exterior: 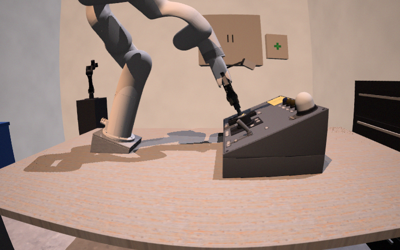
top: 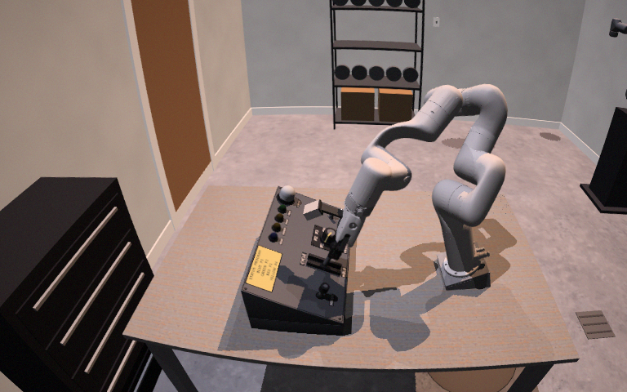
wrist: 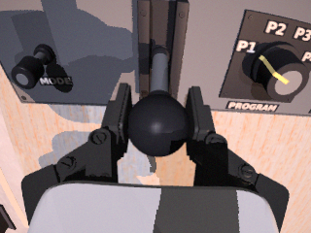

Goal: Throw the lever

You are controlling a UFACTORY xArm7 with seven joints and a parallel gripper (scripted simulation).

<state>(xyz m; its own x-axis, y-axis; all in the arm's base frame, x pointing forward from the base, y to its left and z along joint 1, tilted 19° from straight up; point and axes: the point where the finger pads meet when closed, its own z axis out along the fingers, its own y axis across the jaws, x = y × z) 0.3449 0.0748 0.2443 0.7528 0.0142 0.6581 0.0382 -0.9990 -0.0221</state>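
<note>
Right now my hand is 70 mm short of the dark grey console, 60 mm to the left of it and 70 mm above it. From my hand the other things lie so: small mode toggle (20 mm ahead, 120 mm to the left, 50 mm below); program rotary knob (40 mm ahead, 110 mm to the right, 50 mm below).
</note>
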